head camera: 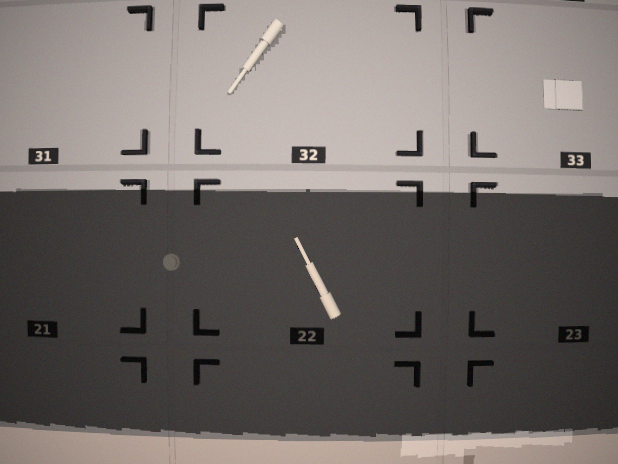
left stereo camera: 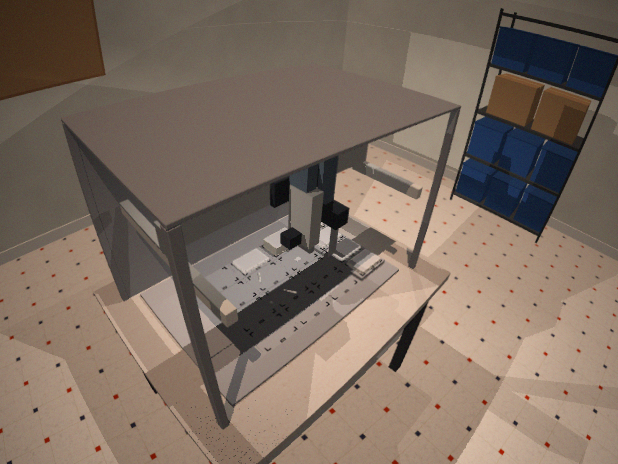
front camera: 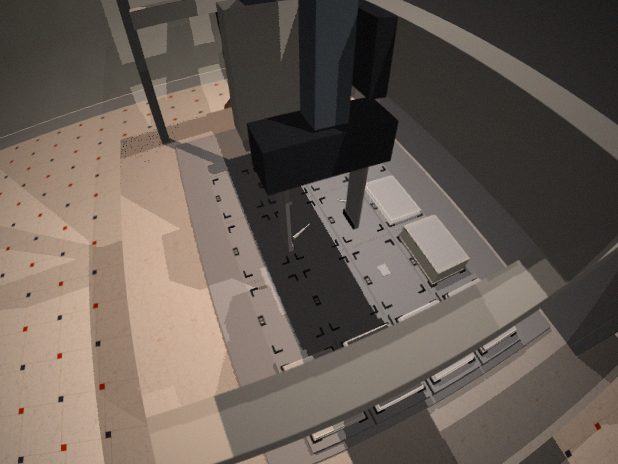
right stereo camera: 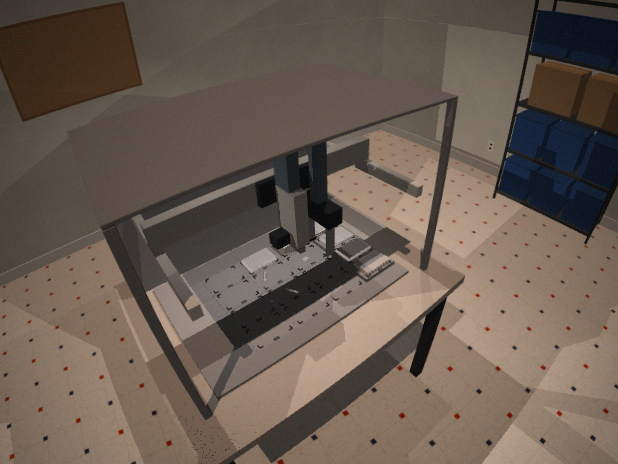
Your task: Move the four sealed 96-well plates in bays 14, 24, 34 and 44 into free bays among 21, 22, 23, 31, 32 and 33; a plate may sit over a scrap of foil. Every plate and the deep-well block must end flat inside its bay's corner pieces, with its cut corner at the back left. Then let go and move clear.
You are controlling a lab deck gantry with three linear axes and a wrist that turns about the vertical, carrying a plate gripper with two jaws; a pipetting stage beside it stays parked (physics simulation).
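Frame: origin at the robot's base, x ahead, y left, z up, level; millimetres.
Seen in the pictures: gripper, fingertip midpoint: (left stereo camera: 320, 247) (front camera: 319, 230) (right stereo camera: 320, 247); robot's base at its link origin: (left stereo camera: 267, 350) (front camera: 213, 181) (right stereo camera: 260, 347).
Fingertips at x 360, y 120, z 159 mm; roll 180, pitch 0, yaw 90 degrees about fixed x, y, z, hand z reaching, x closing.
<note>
Pixels of each thing's middle, then the offset from my fingertips to it.
- bay 14 plate at the middle of its body: (front camera: 323, 392) (right stereo camera: 371, 261) (left stereo camera: 364, 261) 77 mm right, 196 mm ahead, 137 mm down
- bay 24 plate at the middle of its body: (front camera: 383, 365) (right stereo camera: 353, 249) (left stereo camera: 344, 248) 30 mm left, 196 mm ahead, 137 mm down
- pale deep-well block at the middle of its body: (front camera: 433, 248) (left stereo camera: 280, 241) (right stereo camera: 290, 241) 244 mm left, 32 mm ahead, 138 mm down
- foil scrap at the middle of its body: (head camera: 562, 94) (front camera: 384, 269) 132 mm left, 24 mm ahead, 158 mm down
- white plate at the middle of its body: (front camera: 391, 198) (left stereo camera: 250, 261) (right stereo camera: 259, 260) 244 mm left, 132 mm back, 151 mm down
- pipette-like stick at the middle of its body: (head camera: 254, 58) 149 mm left, 165 mm back, 156 mm down
- small disc at the middle of its body: (head camera: 170, 262) 27 mm left, 213 mm back, 157 mm down
My gripper (front camera: 321, 236) is open and empty above the middle of the deck, its two jaws wide apart. The four sealed plates stand in column 4; in the front view the rail hides the middles of the plates in bays 14 (front camera: 340, 426), 24 (front camera: 400, 398), 34 (front camera: 453, 370) and 44 (front camera: 499, 341). The stereo views also show the bay 14 plate (left stereo camera: 367, 263) (right stereo camera: 375, 264) and bay 24 plate (left stereo camera: 347, 248) (right stereo camera: 353, 247). The pale deep-well block (front camera: 436, 242) sits in bay 43. A foil scrap (head camera: 569, 95) (front camera: 383, 270) lies in bay 33. The plates' cut corners cannot be made out.
A white plate (front camera: 393, 199) (left stereo camera: 251, 261) (right stereo camera: 259, 260) sits in bay 42. One pipette-like stick (head camera: 257, 54) lies in bay 32, another (head camera: 318, 280) in bay 22. A small disc (head camera: 171, 262) lies between bays 21 and 22. The grey pipetting stage (left stereo camera: 306, 217) (right stereo camera: 294, 220) stands beside the gripper.
</note>
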